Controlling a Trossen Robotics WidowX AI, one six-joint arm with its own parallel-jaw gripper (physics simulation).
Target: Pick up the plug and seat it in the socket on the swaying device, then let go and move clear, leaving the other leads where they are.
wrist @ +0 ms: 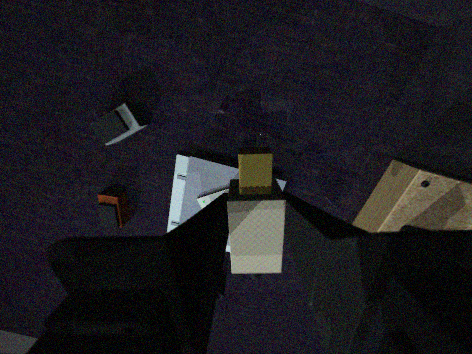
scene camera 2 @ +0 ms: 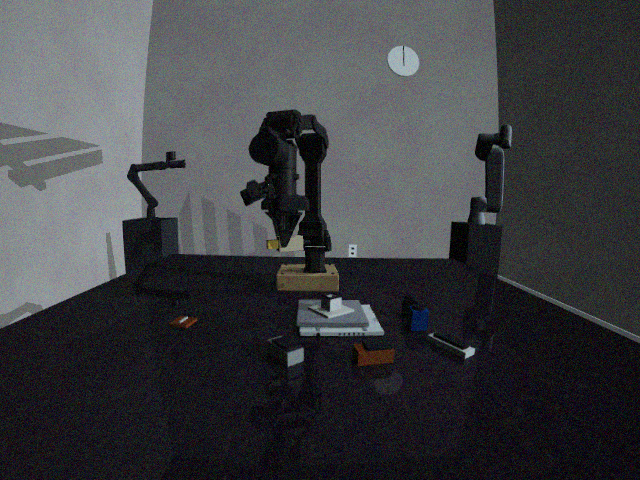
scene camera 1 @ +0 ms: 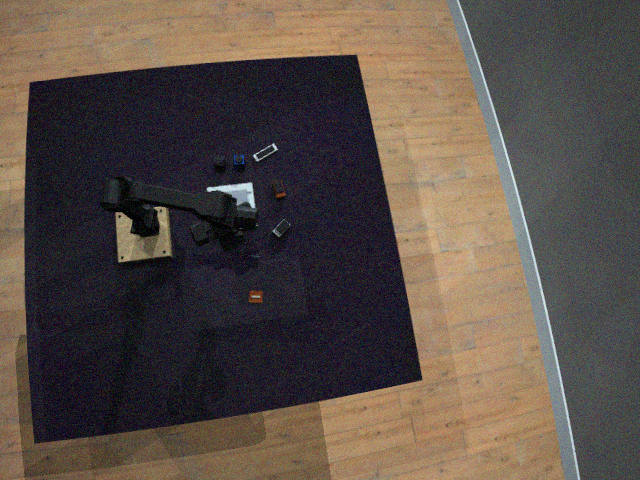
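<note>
The plug, a cream block with a yellow tip (scene camera 2: 292,243) (wrist: 256,235), is held between the fingers of my gripper (scene camera 2: 283,244) (wrist: 254,198), which is shut on it. It is lifted well above the table, and its yellow end points left in the scene camera 2 view. The swaying device (scene camera 1: 245,187) (scene camera 2: 306,321) (wrist: 207,175) is a grey plate on a white base, lower than the plug. The white socket block (scene camera 2: 331,302) stands on a pale square on top of it. In the wrist view the plug and fingers hide most of the device; in the scene camera 1 view the arm hides the socket.
Around the device lie a grey-white block (scene camera 1: 281,227) (scene camera 2: 294,355) (wrist: 131,131), an orange block (scene camera 1: 279,190) (scene camera 2: 375,356) (wrist: 120,210), a white bar (scene camera 1: 256,156) (scene camera 2: 468,352), a blue block (scene camera 1: 238,160) (scene camera 2: 419,320) and a black block (scene camera 1: 220,163). A flat orange piece (scene camera 1: 255,300) (scene camera 2: 178,324) lies apart.
</note>
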